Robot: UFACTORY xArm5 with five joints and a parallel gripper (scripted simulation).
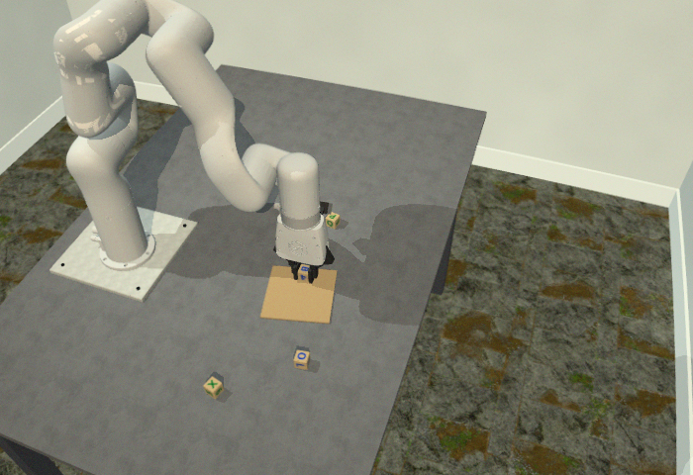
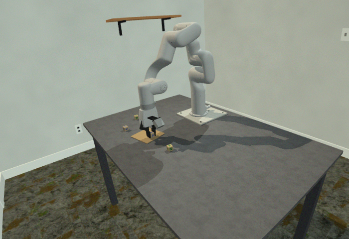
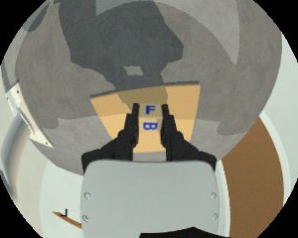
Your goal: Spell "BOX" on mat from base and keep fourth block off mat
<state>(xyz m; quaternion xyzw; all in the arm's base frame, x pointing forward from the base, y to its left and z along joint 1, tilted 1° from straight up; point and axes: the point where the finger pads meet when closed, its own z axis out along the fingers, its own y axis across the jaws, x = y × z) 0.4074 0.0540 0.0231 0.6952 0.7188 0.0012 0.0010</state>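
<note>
Right now my hand is 10 mm above the B block. From my hand the other things lie so: X block: 60 mm behind, 310 mm to the right, 20 mm below; tan mat: 40 mm to the right, 30 mm below; O block: 70 mm ahead, 200 mm to the right, 20 mm below.
</note>
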